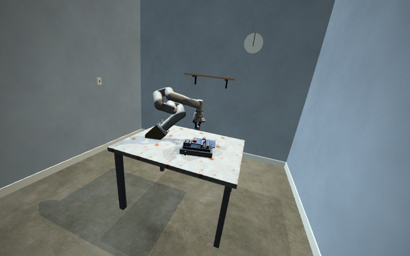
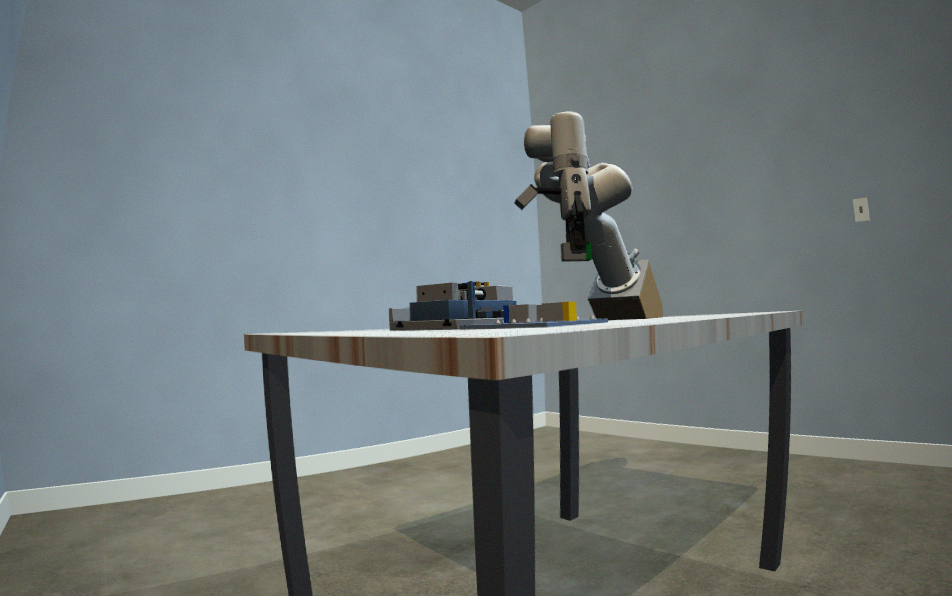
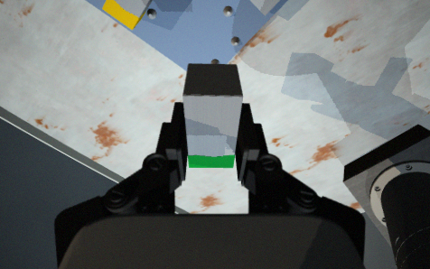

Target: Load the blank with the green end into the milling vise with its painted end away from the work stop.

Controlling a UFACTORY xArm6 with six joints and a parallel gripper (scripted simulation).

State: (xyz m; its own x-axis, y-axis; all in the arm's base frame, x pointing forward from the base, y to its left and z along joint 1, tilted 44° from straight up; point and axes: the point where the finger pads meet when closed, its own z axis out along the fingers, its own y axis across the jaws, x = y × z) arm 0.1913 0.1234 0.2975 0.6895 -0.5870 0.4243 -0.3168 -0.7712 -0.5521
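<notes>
Now: the green-ended blank 20 mm below my hand. The rest, counted from my hand: red-ended blank 150 mm below, 80 mm to the right, 40 mm ahead; then blue-ended blank 150 mm below, 120 mm ahead, 40 mm to the right; then yellow-ended blank 150 mm below, 80 mm ahead, 40 mm to the left.
</notes>
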